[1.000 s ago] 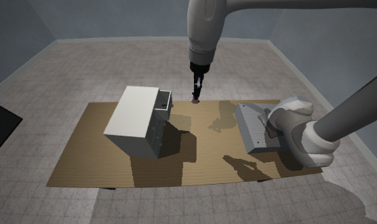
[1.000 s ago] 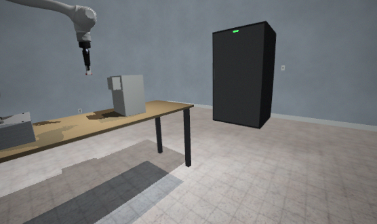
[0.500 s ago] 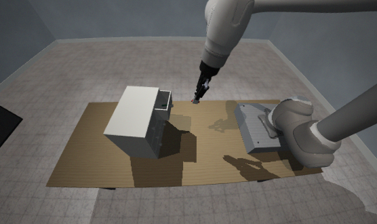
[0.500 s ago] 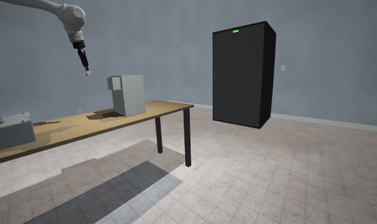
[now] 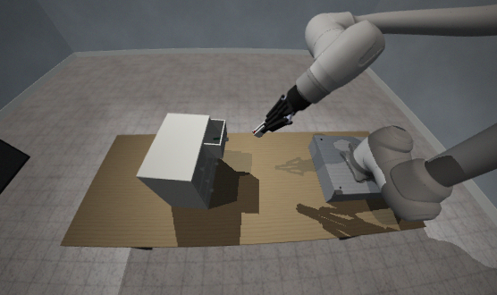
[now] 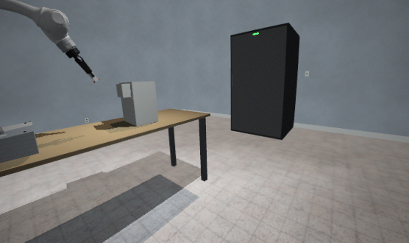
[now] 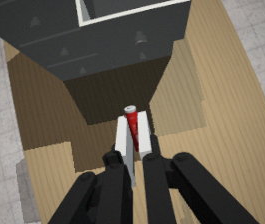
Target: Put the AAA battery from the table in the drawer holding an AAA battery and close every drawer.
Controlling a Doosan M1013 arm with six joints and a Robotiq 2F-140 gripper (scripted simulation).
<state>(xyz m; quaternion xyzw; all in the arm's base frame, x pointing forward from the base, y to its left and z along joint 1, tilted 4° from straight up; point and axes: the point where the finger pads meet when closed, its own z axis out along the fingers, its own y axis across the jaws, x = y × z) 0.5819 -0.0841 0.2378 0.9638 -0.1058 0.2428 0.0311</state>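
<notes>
My hand is 2 cm above the red AAA battery and 1 cm short of it. From my hand the other things lie so: dark green battery: 17 cm ahead, 15 cm below, 10 cm to the right.
</notes>
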